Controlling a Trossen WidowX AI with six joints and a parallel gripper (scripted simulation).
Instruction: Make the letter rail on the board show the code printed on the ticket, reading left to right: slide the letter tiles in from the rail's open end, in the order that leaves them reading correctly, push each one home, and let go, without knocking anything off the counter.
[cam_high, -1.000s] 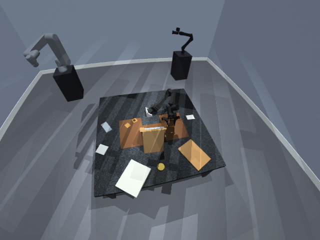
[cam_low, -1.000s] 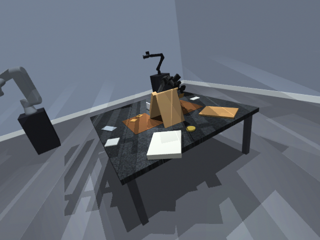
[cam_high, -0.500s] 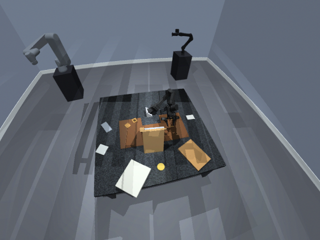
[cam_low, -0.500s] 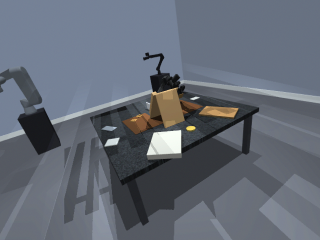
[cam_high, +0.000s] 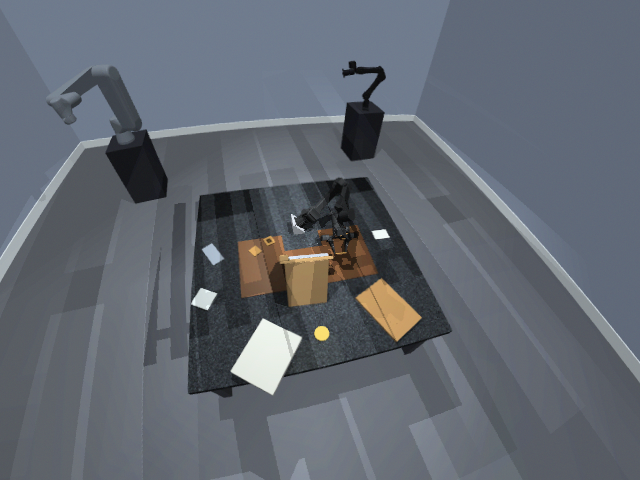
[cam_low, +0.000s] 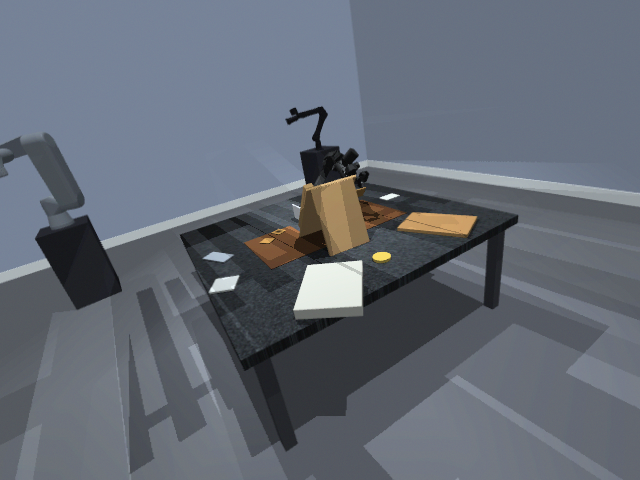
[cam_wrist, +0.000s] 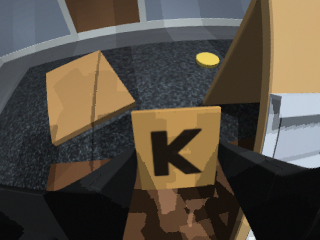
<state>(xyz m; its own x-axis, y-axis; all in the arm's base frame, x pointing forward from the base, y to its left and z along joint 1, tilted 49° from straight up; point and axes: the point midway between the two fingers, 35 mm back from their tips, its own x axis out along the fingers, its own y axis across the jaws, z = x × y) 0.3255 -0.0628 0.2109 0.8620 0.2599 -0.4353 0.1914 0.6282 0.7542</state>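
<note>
Right now my gripper tip is 11 cm to the left of the white ticket, 9 cm above it and 8 cm past it. Also, from my gripper tip: white box (48 cm to the right, 34 cm ahead, 15 cm below); brown mat (17 cm behind, 16 cm below, 13 cm to the right); flat tan slab (31 cm ahead, 17 cm to the left, 16 cm below).
</note>
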